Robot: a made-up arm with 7 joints. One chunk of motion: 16 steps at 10 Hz.
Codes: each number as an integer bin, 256 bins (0 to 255) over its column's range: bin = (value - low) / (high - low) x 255, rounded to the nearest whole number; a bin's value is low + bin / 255 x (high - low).
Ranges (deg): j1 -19..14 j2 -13..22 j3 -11..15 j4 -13..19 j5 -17..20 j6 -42..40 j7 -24..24
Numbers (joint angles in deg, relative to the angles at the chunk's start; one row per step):
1: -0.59 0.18 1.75 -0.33 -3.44 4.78 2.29
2: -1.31 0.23 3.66 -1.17 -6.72 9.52 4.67
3: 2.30 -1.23 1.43 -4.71 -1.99 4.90 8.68
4: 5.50 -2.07 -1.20 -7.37 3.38 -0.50 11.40
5: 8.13 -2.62 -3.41 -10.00 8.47 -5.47 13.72
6: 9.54 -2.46 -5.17 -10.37 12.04 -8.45 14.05
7: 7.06 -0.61 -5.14 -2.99 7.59 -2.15 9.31
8: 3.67 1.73 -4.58 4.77 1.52 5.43 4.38
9: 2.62 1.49 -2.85 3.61 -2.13 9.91 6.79
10: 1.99 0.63 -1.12 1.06 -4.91 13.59 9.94
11: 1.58 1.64 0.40 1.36 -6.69 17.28 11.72
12: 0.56 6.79 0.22 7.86 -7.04 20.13 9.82
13: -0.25 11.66 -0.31 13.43 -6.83 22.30 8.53
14: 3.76 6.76 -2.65 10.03 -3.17 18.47 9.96
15: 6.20 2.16 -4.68 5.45 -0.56 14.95 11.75
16: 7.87 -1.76 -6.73 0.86 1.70 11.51 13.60
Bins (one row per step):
1: 142 96 125 101 93 145 140
2: 137 96 144 94 71 160 152
3: 165 86 122 66 103 146 174
4: 189 80 96 45 140 129 188
5: 210 76 74 24 176 114 200
6: 221 77 57 21 200 104 202
7: 201 90 57 80 169 124 177
8: 175 107 63 142 128 147 151
9: 167 106 80 132 102 161 164
10: 162 99 97 112 83 173 180
11: 159 107 112 114 71 184 190
12: 151 144 110 166 69 193 180
13: 145 180 105 211 70 200 173
14: 176 144 82 184 95 188 180
15: 195 110 62 147 113 177 190
16: 208 82 42 110 129 166 200

